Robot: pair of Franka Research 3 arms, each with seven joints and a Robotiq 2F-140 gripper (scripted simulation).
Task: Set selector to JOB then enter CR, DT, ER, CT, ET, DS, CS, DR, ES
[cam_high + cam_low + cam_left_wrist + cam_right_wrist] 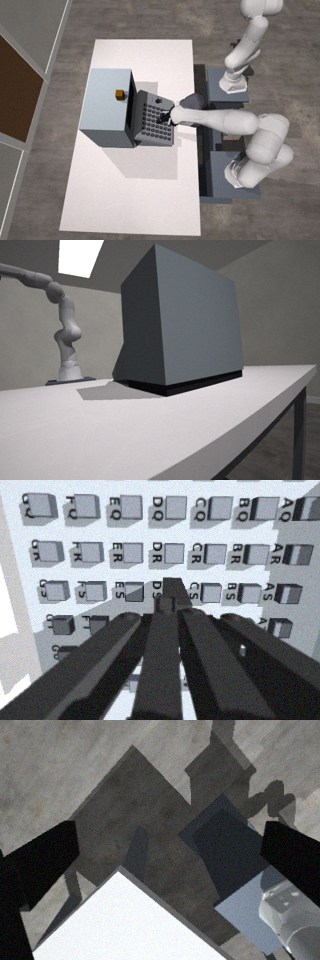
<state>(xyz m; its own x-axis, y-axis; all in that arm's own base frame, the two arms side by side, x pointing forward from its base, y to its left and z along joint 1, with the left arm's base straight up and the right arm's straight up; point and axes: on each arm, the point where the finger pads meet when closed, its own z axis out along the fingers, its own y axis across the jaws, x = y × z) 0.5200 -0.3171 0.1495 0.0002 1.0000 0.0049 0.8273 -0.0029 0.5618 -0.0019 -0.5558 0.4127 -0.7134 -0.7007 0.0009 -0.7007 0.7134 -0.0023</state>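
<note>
Right now my left hand is 70 mm above the sloped key panel, 50 mm to the left of it and 50 mm short of it. Round my left hand: black selector (160 mm to the right, 20 mm below, 20 mm ahead).
</note>
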